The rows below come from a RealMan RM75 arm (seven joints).
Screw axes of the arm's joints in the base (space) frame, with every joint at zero. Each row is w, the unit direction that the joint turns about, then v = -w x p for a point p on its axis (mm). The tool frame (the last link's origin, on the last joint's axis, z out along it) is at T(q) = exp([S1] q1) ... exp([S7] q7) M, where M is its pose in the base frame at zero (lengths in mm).
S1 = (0, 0, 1, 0.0, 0.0, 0.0)
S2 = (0, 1, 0, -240.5, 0.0, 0.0)
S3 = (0, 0, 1, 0.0, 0.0, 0.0)
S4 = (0, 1, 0, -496.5, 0.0, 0.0)
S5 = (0, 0, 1, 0.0, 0.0, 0.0)
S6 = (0, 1, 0, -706.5, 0.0, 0.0)
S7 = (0, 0, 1, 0.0, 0.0, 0.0)
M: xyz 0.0 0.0 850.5 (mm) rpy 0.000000 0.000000 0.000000 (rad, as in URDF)
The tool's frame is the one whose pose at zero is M.
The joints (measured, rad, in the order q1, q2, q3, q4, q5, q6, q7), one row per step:
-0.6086 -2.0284 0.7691 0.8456 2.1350 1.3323 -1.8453
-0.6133 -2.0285 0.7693 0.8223 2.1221 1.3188 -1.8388
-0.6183 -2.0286 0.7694 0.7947 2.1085 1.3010 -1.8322
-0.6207 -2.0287 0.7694 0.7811 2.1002 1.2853 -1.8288
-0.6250 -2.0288 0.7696 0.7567 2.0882 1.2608 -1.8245
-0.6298 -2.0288 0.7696 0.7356 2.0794 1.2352 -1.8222
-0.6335 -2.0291 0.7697 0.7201 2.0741 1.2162 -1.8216
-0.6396 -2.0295 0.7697 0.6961 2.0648 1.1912 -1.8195
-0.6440 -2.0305 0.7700 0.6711 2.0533 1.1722 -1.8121
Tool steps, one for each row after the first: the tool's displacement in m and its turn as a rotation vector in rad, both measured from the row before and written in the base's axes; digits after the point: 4 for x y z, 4 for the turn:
-0.0003 0.0011 -0.0034 0.0022 -0.0136 0.0061
-0.0010 0.0012 -0.0040 0.0035 -0.0143 0.0102
-0.0008 0.0014 -0.0015 0.0085 -0.0059 0.0074
-0.0016 0.0018 -0.0031 0.0103 -0.0097 0.0143
-0.0016 0.0022 -0.0024 0.0119 -0.0058 0.0148
-0.0012 0.0015 -0.0020 0.0078 -0.0037 0.0120
-0.0013 0.0019 -0.0032 0.0090 -0.0073 0.0160
-0.0014 0.0006 -0.0040 0.0042 -0.0090 0.0118

